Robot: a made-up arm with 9 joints. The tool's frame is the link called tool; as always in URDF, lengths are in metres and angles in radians.
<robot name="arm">
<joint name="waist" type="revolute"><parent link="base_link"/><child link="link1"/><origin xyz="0.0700 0.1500 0.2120" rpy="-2.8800 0.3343 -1.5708"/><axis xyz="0 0 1"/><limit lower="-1.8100" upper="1.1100"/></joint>
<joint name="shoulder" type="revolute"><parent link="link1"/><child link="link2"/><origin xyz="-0.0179 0.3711 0.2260" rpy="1.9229 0.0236 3.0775"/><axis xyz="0 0 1"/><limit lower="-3.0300" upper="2.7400"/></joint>
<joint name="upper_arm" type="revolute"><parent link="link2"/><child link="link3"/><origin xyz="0.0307 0.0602 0.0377" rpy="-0.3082 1.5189 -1.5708"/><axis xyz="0 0 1"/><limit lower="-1.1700" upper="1.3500"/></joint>
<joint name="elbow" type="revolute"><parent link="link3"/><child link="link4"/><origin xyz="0.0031 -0.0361 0.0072" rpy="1.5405 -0.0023 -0.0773"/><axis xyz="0 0 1"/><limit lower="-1.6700" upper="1.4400"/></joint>
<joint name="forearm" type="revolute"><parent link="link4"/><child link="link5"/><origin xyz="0.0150 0.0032 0.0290" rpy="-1.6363 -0.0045 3.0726"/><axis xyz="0 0 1"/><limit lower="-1.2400" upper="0.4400"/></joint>
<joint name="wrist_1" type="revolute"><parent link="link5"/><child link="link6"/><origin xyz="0.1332 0.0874 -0.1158" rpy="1.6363 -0.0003 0.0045"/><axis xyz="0 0 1"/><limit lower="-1.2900" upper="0.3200"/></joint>
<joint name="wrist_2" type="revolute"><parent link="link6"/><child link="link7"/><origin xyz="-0.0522 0.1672 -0.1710" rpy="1.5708 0.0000 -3.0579"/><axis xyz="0 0 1"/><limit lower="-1.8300" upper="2.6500"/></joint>
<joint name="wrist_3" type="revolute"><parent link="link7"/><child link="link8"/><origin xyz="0.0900 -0.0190 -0.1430" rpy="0.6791 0.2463 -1.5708"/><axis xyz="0 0 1"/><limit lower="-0.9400" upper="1.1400"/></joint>
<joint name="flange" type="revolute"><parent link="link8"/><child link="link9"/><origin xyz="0.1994 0.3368 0.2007" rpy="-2.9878 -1.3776 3.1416"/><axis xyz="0 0 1"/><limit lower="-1.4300" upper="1.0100"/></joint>
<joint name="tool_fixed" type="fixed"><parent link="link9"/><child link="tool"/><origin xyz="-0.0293 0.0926 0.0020" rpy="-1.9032 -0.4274 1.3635"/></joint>
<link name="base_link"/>
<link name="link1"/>
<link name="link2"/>
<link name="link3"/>
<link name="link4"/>
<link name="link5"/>
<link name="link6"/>
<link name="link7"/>
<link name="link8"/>
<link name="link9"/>
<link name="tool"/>
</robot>
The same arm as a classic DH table. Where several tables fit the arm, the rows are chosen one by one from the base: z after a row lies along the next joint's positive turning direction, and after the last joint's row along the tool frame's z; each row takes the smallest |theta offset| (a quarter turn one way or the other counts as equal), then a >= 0, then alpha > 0; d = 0 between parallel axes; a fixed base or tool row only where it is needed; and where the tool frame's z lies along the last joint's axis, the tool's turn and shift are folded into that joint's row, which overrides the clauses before.
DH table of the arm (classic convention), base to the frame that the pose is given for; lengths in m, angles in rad. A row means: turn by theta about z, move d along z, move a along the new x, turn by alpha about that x. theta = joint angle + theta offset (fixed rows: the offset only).
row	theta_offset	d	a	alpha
base (fixed)	-0.6844	0.5700	-0.0406	-2.7202
waist	0.8580	0.7538	-0.0448	-1.9228
shoulder	0.2834	0.4330	-0.0475	-1.5213
upper_arm	1.4777	-0.0420	0.0059	1.5406
elbow	-0.0670	0.0645	0.0147	1.6362
forearm	0.0001	-0.1257	-0.1336	-1.6362
wrist_1	0.0840	-0.2580	0.0380	1.5708
wrist_2	-1.2775	0.1208	0.0442	0.7157
wrist_3	1.3468	0.0295	0.3016	-1.7617
flange	-0.3194	-0.2337	0.0770	-1.8723
tool (fixed)	-0.4490	0.0620	0.0000	0.0000
Joint limits (rad, base to tool): -1.8100..1.1100 -3.0300..2.7400 -1.1700..1.3500 -1.6700..1.4400 -1.2400..0.4400 -1.2900..0.3200 -1.8300..2.6500 -0.9400..1.1400 -1.4300..1.0100

